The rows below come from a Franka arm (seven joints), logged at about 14 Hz.
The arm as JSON. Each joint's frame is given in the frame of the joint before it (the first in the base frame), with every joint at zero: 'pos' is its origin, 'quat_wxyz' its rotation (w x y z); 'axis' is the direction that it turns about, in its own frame. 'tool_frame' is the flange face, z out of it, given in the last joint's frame.
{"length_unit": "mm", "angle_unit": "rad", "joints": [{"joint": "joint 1", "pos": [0.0, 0.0, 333.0], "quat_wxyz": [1.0, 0.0, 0.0, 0.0], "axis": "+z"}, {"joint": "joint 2", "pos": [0.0, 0.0, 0.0], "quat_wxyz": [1.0, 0.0, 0.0, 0.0], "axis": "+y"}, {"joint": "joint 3", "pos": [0.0, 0.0, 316.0], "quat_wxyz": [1.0, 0.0, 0.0, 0.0], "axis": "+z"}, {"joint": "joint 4", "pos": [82.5, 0.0, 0.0], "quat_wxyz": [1.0, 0.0, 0.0, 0.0], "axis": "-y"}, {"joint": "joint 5", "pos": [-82.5, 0.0, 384.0], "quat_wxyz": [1.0, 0.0, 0.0, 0.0], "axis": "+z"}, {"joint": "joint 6", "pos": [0.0, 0.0, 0.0], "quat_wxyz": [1.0, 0.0, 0.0, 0.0], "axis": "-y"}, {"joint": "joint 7", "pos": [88.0, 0.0, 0.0], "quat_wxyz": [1.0, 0.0, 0.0, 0.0], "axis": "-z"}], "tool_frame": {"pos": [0.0, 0.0, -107.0], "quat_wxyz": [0.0, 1.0, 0.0, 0.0]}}
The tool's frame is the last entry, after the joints.
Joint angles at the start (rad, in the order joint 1, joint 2, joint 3, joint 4, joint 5, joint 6, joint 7): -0.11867 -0.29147 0.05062 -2.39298 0.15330 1.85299 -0.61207
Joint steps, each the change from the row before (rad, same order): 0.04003 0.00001 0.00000 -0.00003 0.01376 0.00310 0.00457; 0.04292 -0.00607 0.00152 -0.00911 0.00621 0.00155 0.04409; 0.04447 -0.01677 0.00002 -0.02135 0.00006 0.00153 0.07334; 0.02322 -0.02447 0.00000 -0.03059 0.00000 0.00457 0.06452; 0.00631 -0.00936 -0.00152 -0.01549 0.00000 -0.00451 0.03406; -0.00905 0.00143 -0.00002 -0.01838 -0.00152 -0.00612 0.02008; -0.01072 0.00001 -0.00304 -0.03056 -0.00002 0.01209 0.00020; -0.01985 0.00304 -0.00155 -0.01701 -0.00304 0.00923 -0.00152; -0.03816 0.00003 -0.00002 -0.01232 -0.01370 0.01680 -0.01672; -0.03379 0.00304 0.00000 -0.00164 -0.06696 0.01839 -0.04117
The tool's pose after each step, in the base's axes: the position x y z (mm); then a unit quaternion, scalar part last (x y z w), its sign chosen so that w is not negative. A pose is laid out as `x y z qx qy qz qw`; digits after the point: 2 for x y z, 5 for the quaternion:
421.32 1.40 411.57 -0.95826 -0.24910 0.09403 0.10411
418.34 20.50 410.31 -0.95836 -0.24770 0.09856 0.10235
410.61 38.60 408.12 -0.96179 -0.23338 0.10597 0.09622
400.72 47.18 405.16 -0.96652 -0.21277 0.11095 0.09086
395.34 48.66 402.01 -0.96890 -0.19830 0.11787 0.08950
390.32 44.51 393.28 -0.97009 -0.18346 0.13116 0.08985
384.19 38.28 381.14 -0.97031 -0.17486 0.13957 0.09186
381.46 29.40 373.39 -0.97135 -0.16469 0.14405 0.09277
380.83 13.42 369.04 -0.97349 -0.15644 0.14067 0.08979
382.55 -4.61 367.75 -0.97269 -0.17527 0.13786 0.06445

